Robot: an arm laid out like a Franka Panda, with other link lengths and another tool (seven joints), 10 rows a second.
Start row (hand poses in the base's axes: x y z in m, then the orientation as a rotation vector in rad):
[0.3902 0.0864 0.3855 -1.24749 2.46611 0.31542]
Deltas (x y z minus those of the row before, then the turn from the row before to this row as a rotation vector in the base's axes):
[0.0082 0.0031 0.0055 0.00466 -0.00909 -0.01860]
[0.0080 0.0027 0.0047 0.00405 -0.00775 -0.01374]
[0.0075 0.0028 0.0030 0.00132 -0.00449 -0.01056]
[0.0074 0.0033 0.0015 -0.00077 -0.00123 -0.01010]
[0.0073 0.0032 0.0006 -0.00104 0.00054 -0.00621]
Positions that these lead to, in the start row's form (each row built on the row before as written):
[0.3984 0.0895 0.3910 -1.22073 2.46644 0.30975]
[0.4064 0.0922 0.3957 -1.20062 2.46538 0.30559]
[0.4139 0.0950 0.3987 -1.18611 2.46651 0.30124]
[0.4213 0.0983 0.4002 -1.17345 2.47103 0.29668]
[0.4286 0.1015 0.4008 -1.16605 2.47513 0.29404]

